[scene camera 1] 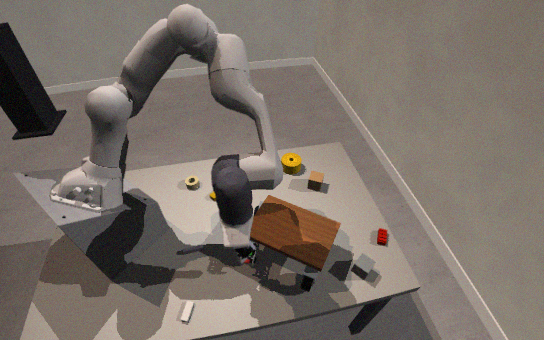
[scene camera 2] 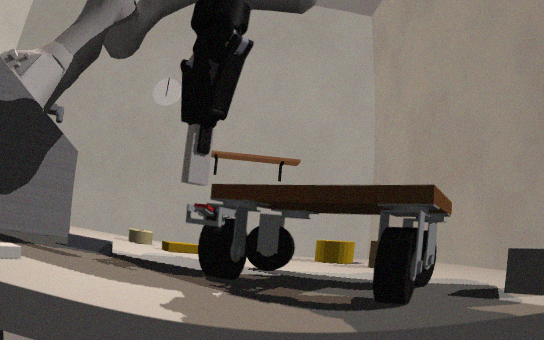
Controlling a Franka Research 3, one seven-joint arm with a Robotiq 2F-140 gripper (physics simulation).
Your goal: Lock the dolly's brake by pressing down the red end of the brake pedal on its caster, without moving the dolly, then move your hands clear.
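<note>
The dolly [scene camera 1: 296,231] [scene camera 2: 325,195] has a brown wooden deck and stands on black caster wheels. The brake pedal's red end [scene camera 1: 247,260] [scene camera 2: 203,206] sticks out from the caster [scene camera 2: 222,250] at the deck's left corner; in the scene camera 1 view a bit of green shows beside it. My gripper [scene camera 2: 196,182] is shut and empty, pointing down. In the scene camera 2 view its fingertips are a little above the red end, apart from it, left of the deck edge. In the scene camera 1 view the arm's wrist hides most of the fingers.
On the table [scene camera 1: 220,317] are a yellow spool [scene camera 1: 291,163] [scene camera 2: 335,251], an orange-brown block [scene camera 1: 316,180], a red brick [scene camera 1: 382,236], a grey block [scene camera 1: 364,267], a white block [scene camera 1: 187,311] and a cream ring [scene camera 1: 192,183] [scene camera 2: 140,236]. A yellow bar [scene camera 2: 179,247] lies behind the caster.
</note>
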